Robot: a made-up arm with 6 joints.
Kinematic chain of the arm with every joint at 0, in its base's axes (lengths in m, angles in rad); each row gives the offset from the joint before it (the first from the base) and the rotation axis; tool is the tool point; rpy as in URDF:
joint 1: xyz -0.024 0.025 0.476 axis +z
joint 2: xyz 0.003 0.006 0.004 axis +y
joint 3: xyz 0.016 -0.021 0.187 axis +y
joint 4: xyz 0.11 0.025 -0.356 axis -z
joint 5: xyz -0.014 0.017 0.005 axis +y
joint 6: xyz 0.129 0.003 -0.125 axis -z
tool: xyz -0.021 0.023 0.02 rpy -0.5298 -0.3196 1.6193
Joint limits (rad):
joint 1: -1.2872..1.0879
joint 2: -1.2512..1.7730
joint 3: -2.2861..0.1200
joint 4: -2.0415..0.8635
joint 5: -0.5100..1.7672
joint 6: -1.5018..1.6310
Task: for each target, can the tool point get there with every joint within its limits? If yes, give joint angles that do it. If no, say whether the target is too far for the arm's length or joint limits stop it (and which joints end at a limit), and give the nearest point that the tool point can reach.
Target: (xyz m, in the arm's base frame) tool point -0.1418 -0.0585 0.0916
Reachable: yes | joints 0.8172 1.3415 -0.2635 0.3376 0.2651 0.9020
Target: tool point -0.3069 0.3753 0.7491
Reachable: no: joint limits stop it (at a limit: joint 2, joint 3, joint 5, joint 6) | nearest point -0.3335 0.4082 0.8316 | short by 0.093 m
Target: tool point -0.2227 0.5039 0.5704
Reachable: no: joint limits stop it (at a limit: joint 2, joint 3, joint 6) | nearest point -0.1617 0.3570 0.5084 | short by 0.171 m
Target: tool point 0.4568 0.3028 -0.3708
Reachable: no: too far | nearest point 0.3379 0.2341 -0.0764 | short by 0.325 m
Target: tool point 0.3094 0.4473 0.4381
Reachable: yes | joints 0.6710 0.4549 -1.3898 -1.3030 0.0475 0.5436
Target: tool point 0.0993 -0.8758 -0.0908
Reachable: no: too far | nearest point 0.1224 -0.5696 0.0923 | short by 0.357 m
